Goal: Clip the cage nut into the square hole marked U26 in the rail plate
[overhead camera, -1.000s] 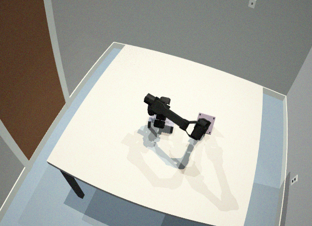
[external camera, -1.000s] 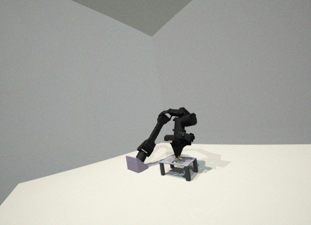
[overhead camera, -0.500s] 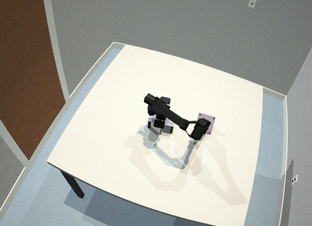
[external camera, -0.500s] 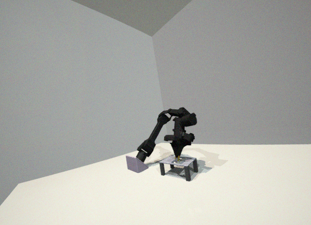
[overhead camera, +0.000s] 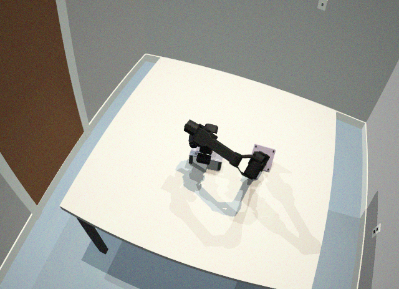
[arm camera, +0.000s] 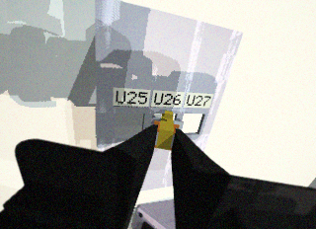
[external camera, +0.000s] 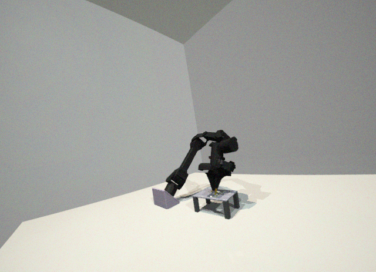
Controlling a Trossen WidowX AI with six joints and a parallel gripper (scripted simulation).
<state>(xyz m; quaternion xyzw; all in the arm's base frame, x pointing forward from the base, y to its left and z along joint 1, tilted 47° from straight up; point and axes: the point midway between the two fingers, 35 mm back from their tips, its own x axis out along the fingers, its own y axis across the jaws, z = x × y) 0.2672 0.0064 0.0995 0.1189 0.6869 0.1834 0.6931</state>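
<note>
Right now my gripper tip is 1 cm above the yellow cage nut.
</note>
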